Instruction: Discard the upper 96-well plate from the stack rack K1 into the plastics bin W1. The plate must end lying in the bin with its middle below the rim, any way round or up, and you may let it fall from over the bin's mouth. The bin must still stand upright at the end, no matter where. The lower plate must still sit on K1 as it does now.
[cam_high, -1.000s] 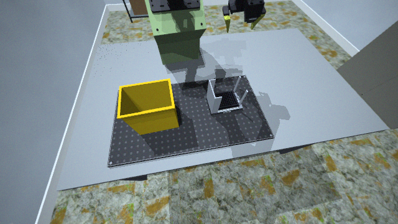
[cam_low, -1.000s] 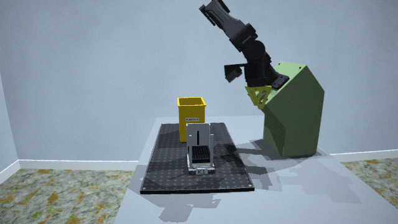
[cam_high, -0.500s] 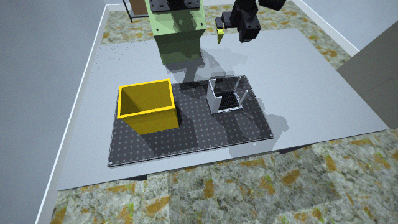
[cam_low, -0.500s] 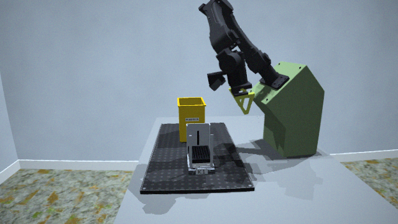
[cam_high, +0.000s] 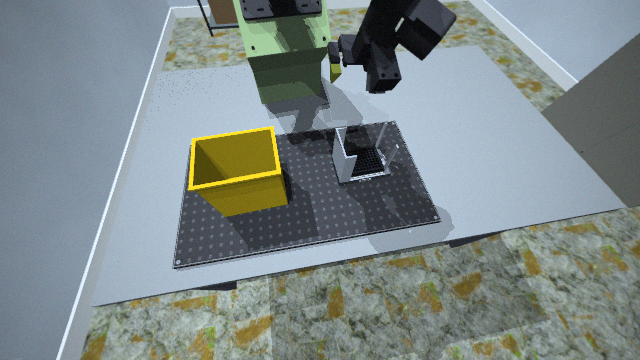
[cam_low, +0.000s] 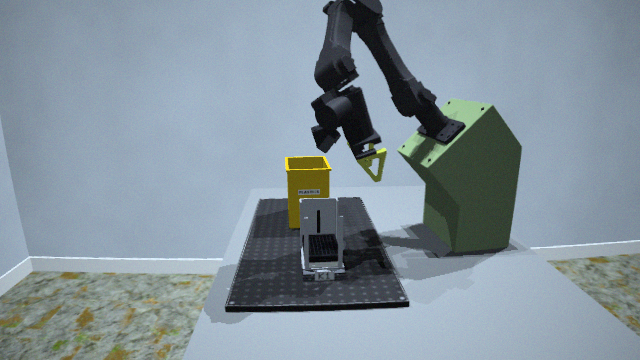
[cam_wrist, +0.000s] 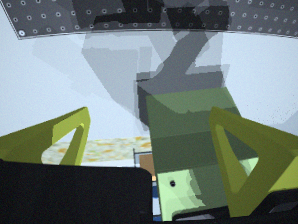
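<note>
My gripper is now 12 cm short of the black 96-well plate, 1 cm to the right of it and 18 cm above it. Also, from my hand: yellow plastics bin W1 (13 cm ahead, 30 cm to the right, 13 cm below); white 96-well plate (12 cm ahead, 1 cm to the left, 20 cm below).
</note>
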